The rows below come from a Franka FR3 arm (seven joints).
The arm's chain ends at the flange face. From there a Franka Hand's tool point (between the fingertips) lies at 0.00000 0.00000 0.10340 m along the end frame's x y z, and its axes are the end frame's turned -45 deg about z.
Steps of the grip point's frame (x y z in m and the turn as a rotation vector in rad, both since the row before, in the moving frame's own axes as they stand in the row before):
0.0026, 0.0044, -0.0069, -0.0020, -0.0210, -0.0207
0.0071, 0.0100, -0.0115, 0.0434, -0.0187, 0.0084
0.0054, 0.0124, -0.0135, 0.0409, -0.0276, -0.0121
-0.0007, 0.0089, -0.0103, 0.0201, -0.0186, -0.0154
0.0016, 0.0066, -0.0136, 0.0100, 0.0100, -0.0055
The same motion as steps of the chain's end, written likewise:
0.0063, -0.0004, -0.0069, -0.0163, -0.0134, -0.0207
0.0166, 0.0039, -0.0114, 0.0175, -0.0439, 0.0084
0.0176, 0.0059, -0.0134, 0.0094, -0.0484, -0.0121
0.0086, 0.0069, -0.0103, 0.0011, -0.0274, -0.0154
0.0058, 0.0050, -0.0136, 0.0141, 0.0000, -0.0055

